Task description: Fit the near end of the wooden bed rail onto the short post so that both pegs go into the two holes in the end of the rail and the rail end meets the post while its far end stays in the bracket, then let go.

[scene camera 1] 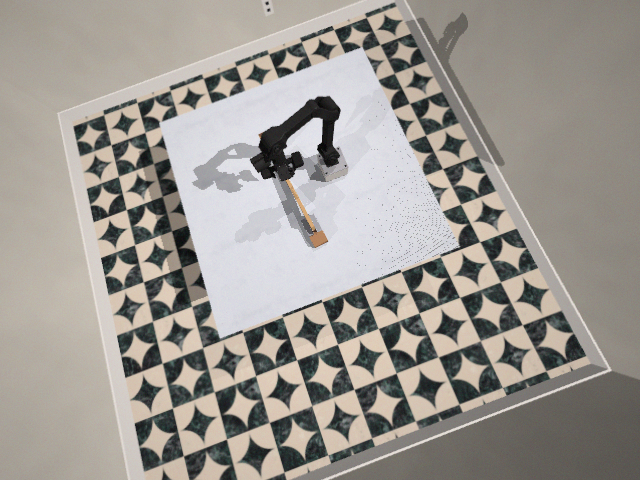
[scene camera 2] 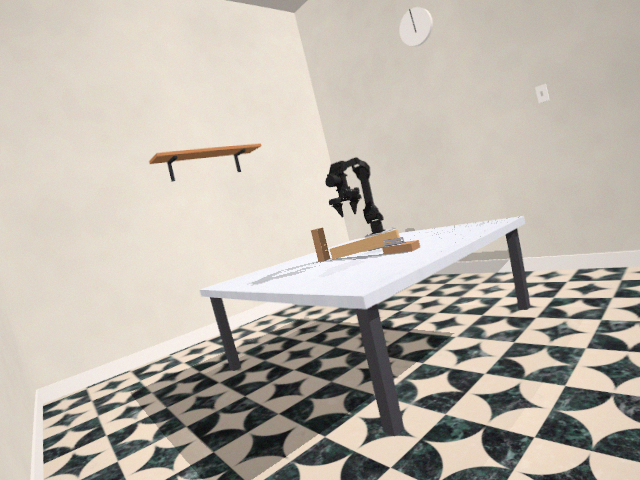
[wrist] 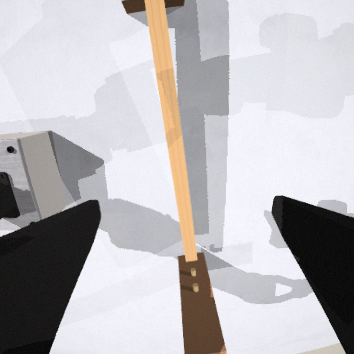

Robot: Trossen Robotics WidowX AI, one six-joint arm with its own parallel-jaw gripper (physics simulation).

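Frame: origin at the arm's base, x ahead, y left, z up, level; metres.
Where they show: gripper, fingertip midpoint: (scene camera 2: 349, 215) (wrist: 187, 206); arm's base, origin of the base link: (scene camera 1: 331, 160) (scene camera 2: 378, 232).
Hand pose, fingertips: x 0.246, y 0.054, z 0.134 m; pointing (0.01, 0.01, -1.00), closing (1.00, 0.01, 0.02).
Observation:
Things, the pixels of their centre, and the offset from my fingertips. "spot": a spot on its surface instead. Level surfaces: height alone.
- wooden bed rail, body centre: (wrist: 169, 112) (scene camera 2: 362, 245) (scene camera 1: 294, 193) dx -0.007, dy +0.041, dz -0.162 m
- bracket, surface spot: (scene camera 2: 405, 247) spot: dx -0.007, dy +0.309, dz -0.193 m
- upright post, surface spot: (wrist: 201, 325) spot: dx +0.031, dy -0.218, dz -0.070 m
- upper peg, surface spot: (wrist: 193, 272) spot: dx +0.029, dy -0.209, dz -0.158 m
- white table, its level: dz -0.214 m
The wooden bed rail (scene camera 1: 300, 205) (scene camera 2: 364, 244) (wrist: 173, 130) slopes down from the bracket (scene camera 1: 318, 238) (scene camera 2: 405, 247), its near end low by the foot of the upright post (scene camera 2: 320, 244) (wrist: 201, 325). In the wrist view the upper peg (wrist: 193, 272) and the other peg (wrist: 195, 287) stand bare on the post, just beyond the rail's end. The end holes do not show. The far end lies at the bracket; its exact seating is too small to tell. My gripper (scene camera 2: 347, 214) (wrist: 187, 206) is open and empty, well above the rail, its fingers on either side of it in the wrist view.
The arm's grey base block (scene camera 1: 332, 170) (wrist: 42, 170) stands beside the rail on the white table (scene camera 1: 248, 289) (scene camera 2: 289, 286). In scene camera 1 the arm hides most of the post and part of the rail. A wall shelf (scene camera 2: 206, 152) hangs away from the table.

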